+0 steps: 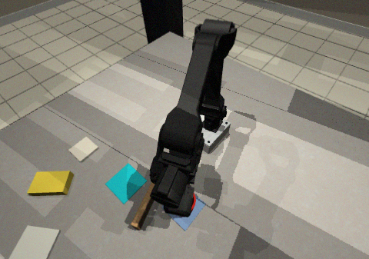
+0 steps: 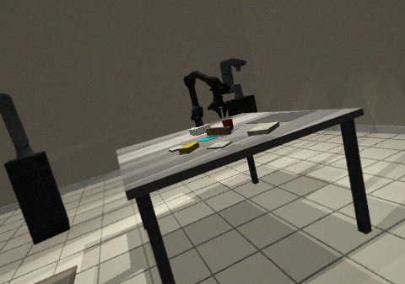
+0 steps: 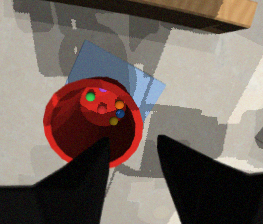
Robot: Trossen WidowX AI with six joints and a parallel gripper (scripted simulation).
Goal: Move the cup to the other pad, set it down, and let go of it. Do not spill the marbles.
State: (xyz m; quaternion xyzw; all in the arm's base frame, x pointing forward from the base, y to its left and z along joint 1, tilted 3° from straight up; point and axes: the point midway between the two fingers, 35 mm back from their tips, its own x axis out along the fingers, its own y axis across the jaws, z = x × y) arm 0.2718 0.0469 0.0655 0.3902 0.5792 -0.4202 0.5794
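Right now the red cup is 6 cm below my gripper tip, 3 cm ahead of it and 1 cm to the left of it. From my gripper tip the other things lie so: cyan pad (20 cm to the right, 10 cm below, 6 cm ahead); wooden bar (9 cm to the right, 8 cm below, 4 cm ahead); blue pad (10 cm below, 2 cm ahead, 1 cm to the left).
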